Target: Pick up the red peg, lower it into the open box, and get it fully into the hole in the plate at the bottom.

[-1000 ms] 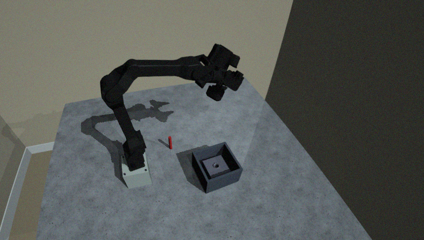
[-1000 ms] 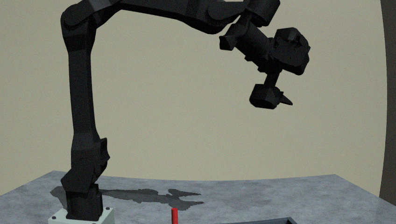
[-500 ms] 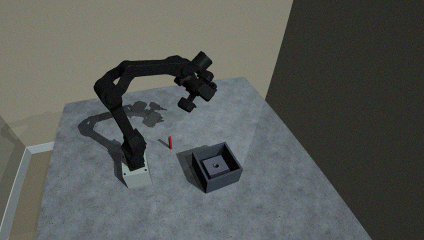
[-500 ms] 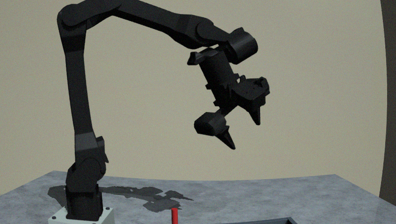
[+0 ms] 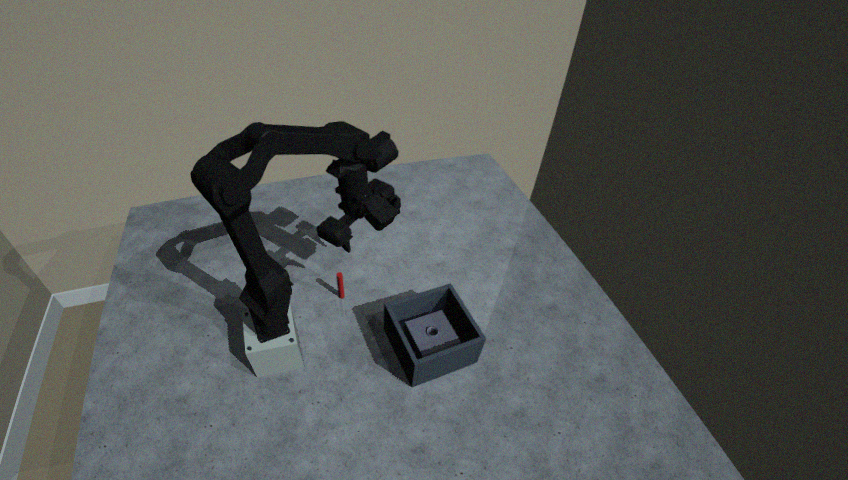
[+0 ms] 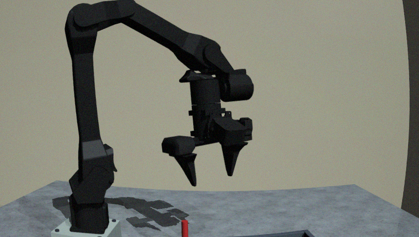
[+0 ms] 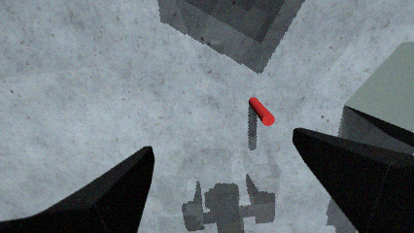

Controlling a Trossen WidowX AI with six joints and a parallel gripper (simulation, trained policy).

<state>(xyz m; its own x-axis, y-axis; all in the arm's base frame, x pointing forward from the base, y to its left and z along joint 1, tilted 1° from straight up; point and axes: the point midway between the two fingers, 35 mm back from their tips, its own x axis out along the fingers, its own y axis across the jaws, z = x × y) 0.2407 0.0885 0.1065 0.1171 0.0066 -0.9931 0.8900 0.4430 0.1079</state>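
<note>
Right now the red peg is 6 cm behind my gripper tip and 13 cm below it. Round my gripper tip: dark grey box (6 cm ahead, 22 cm to the right, 14 cm below); then grey plate (6 cm ahead, 22 cm to the right, 12 cm below).
</note>
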